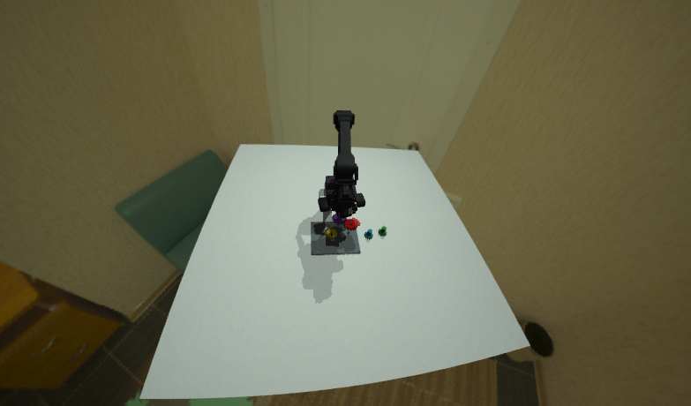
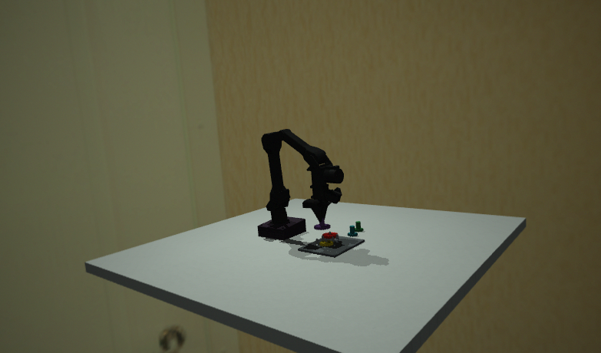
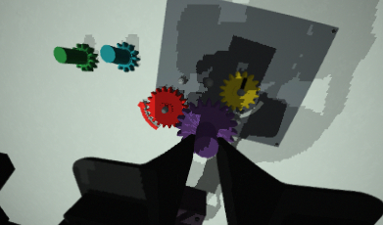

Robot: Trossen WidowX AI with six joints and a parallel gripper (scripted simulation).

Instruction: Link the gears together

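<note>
Now: gripper tip 70 mm above the yellow gear, 40 mm to the left of it and 40 mm short of it. From my gripper tip the other things lie so: red gear: 70 mm below, 60 mm to the left; purple gear: 10 mm below; grey board: 80 mm below, 60 mm ahead, 20 mm to the right.
</note>
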